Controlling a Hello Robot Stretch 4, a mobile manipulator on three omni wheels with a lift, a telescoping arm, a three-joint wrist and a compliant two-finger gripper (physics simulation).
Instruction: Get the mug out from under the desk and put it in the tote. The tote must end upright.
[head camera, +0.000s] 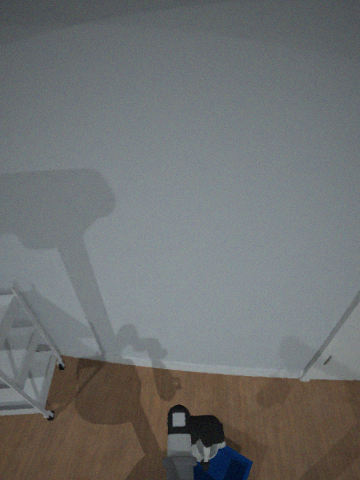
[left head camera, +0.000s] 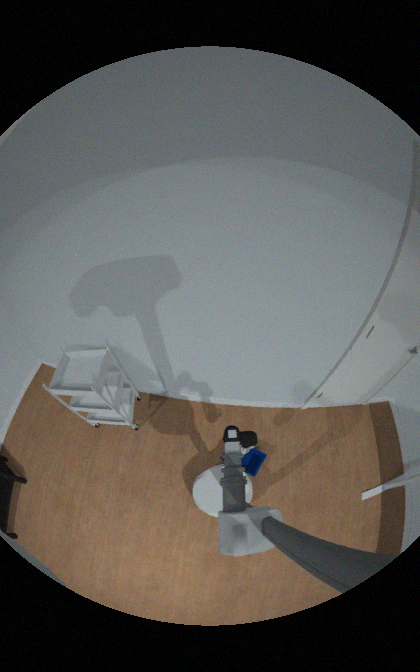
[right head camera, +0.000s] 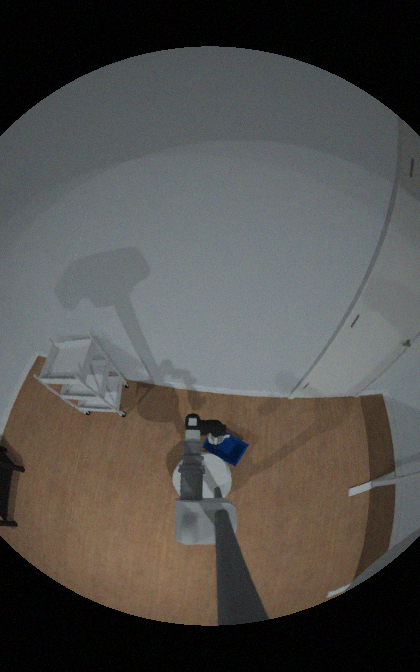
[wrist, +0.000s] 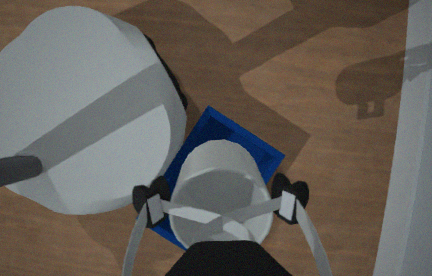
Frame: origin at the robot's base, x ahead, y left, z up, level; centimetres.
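Seen in the pictures: gripper, fingertip midpoint: (head camera: 203, 447) (wrist: 220, 190); robot's base, origin of the base link: (right head camera: 203, 477).
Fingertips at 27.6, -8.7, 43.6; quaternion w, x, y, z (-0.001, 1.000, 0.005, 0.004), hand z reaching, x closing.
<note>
Pixels of each thing's middle, then the offset from my fingertips to it, as dx, dy, dz.
- light grey mug, body centre: (wrist: 221, 208) (head camera: 208, 446) (right head camera: 218, 436) +0.1, -1.9, -0.7
- blue tote, body centre: (wrist: 209, 182) (head camera: 214, 466) (right head camera: 224, 446) -1.7, -7.7, -40.4
The light grey mug (wrist: 220, 157) sits between the two fingertips of my gripper (wrist: 220, 190) (head camera: 205, 452) (right head camera: 216, 440) in the wrist view, its open rim facing the camera. The gripper is shut on it. The blue tote (head camera: 241, 463) (left head camera: 256, 461) (right head camera: 233, 449) (wrist: 245, 132) stands upright on the floor close to my base. The mug overlaps the tote in the wrist view and appears to be above it; the height between them is hard to tell. The mug and fingers hide part of the tote's inside. One white desk foot (left head camera: 379, 491) (right head camera: 361, 488) shows at the right.
My round white base (left head camera: 206, 492) (right head camera: 182, 477) (wrist: 100, 40) is right beside the tote. A white cart (left head camera: 72, 391) (right head camera: 60, 380) stands by the wall at the left. A dark piece of furniture (left head camera: 6, 495) (right head camera: 5, 487) is at the far left. A wall and door (left head camera: 365, 367) are ahead.
</note>
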